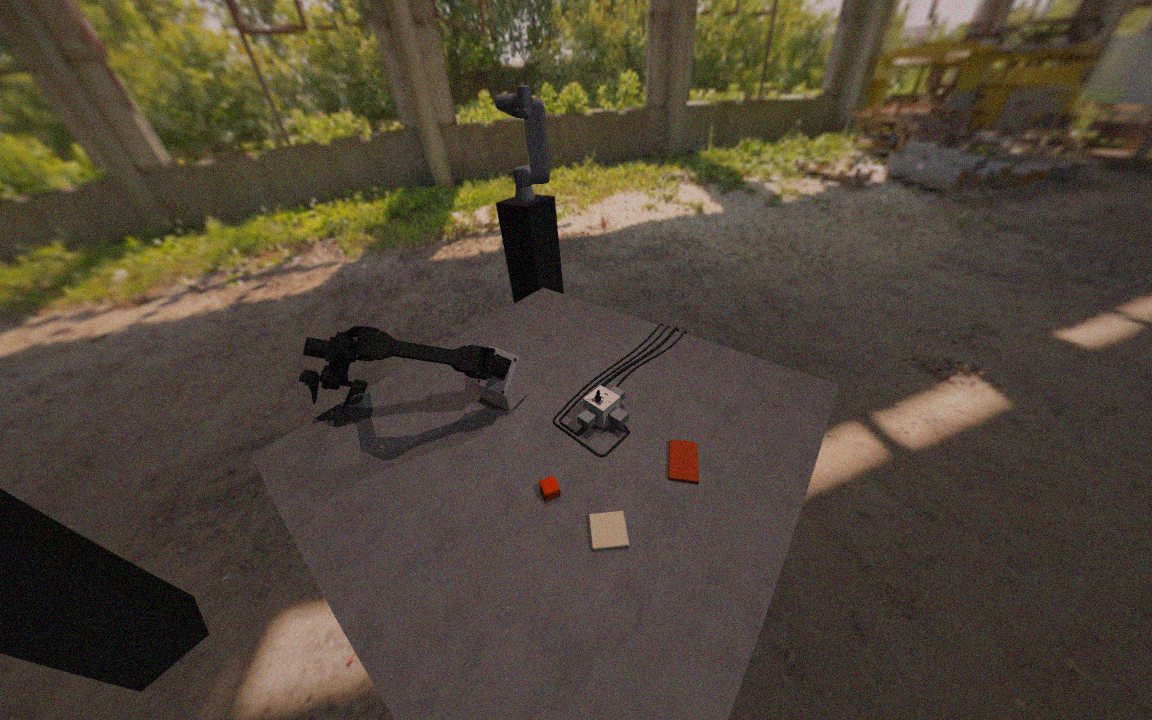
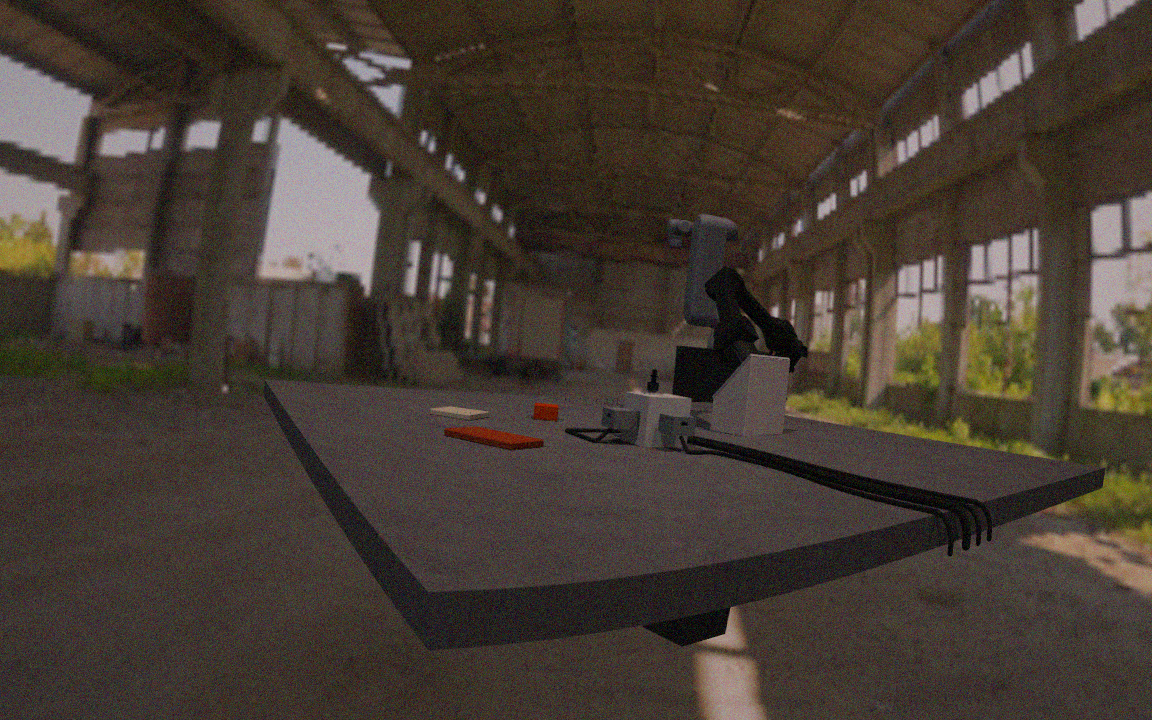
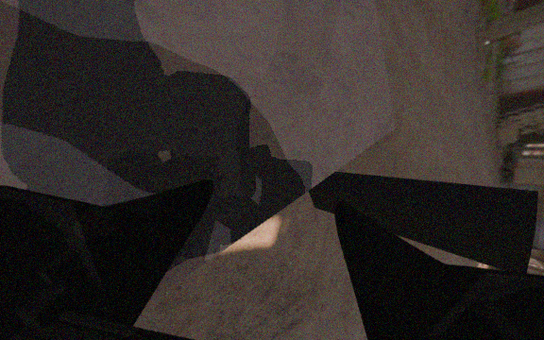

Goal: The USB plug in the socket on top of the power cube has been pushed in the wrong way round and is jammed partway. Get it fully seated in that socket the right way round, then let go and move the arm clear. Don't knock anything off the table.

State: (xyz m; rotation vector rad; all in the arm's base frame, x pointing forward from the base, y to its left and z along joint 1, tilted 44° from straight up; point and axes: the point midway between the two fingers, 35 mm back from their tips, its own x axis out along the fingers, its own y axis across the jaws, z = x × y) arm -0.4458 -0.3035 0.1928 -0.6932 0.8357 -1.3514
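Right now the black USB plug is 76 cm ahead of my gripper tip, 44 cm to the left of it and 6 cm above it. The rest, counted from my gripper tip: red block (78 cm ahead, 17 cm to the left, 2 cm below); orange flat slab (102 cm ahead, 43 cm to the left, 3 cm below); beige tile (96 cm ahead, 16 cm to the left, 3 cm below).
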